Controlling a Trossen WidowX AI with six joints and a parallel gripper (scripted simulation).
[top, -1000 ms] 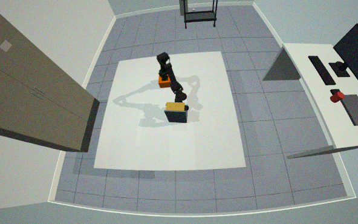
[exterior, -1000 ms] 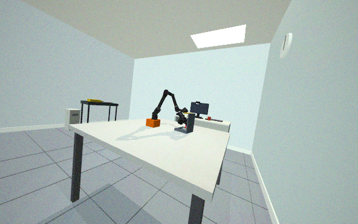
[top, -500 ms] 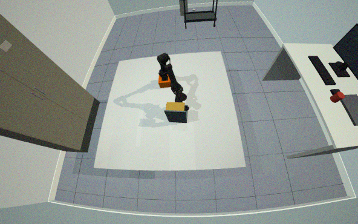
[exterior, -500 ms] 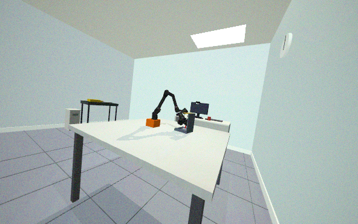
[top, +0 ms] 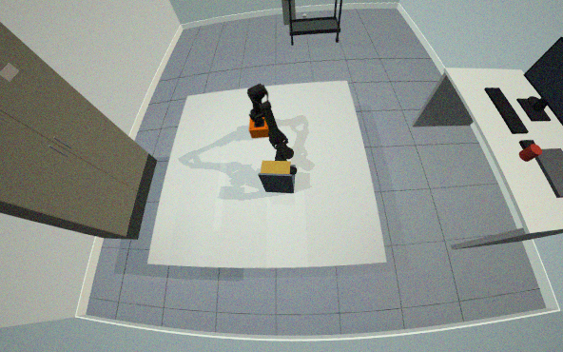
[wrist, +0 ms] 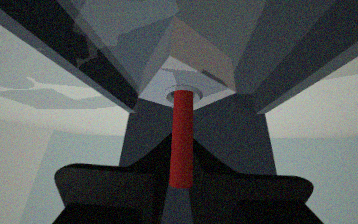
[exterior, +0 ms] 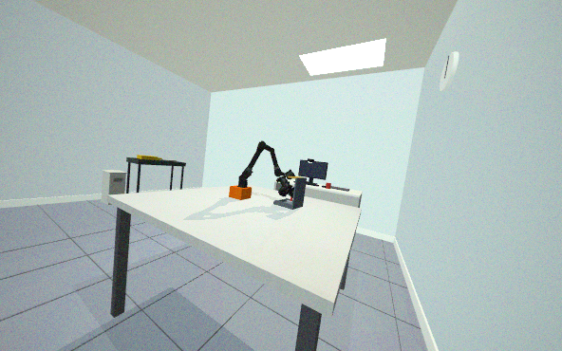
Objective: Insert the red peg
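Right now my gripper tip is 3 cm past the red peg, 1 cm to the right of it and 1 cm above it. The rest, counted from my gripper tip: yellow roof: 1 cm behind, 1 cm to the left, 16 cm above.
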